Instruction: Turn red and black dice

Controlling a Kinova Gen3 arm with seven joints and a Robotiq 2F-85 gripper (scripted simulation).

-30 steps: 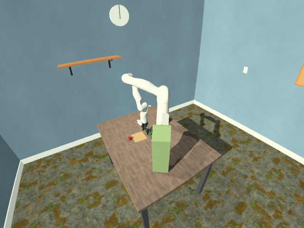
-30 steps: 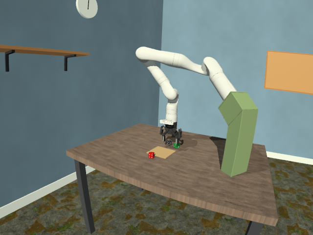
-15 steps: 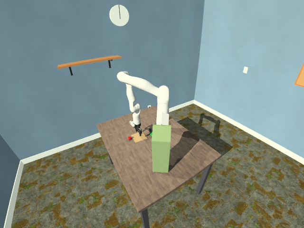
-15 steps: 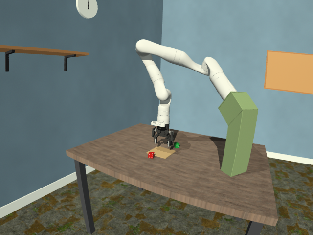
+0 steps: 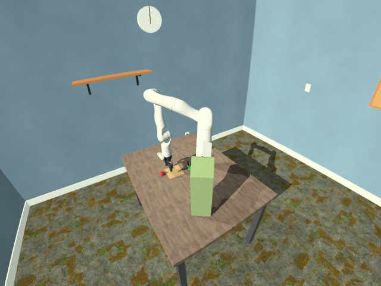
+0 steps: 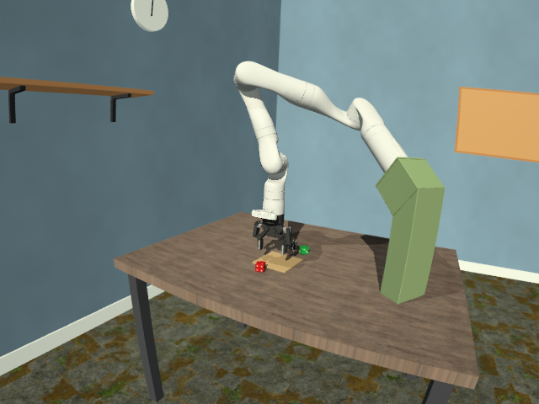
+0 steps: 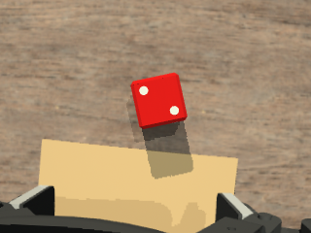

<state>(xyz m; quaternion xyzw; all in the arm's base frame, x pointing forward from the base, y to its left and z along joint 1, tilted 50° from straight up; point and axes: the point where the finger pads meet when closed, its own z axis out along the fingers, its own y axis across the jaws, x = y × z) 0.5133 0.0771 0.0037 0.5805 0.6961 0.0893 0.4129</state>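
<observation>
My hand is 1 cm short of the red die, 6 cm to the right of it and 4 cm above it. Round my hand: black die: 1 cm ahead, 20 cm to the right, 4 cm below; tan mat: 1 cm behind, 4 cm to the right, 6 cm below; green die: 6 cm behind, 18 cm to the right, 4 cm below.
</observation>
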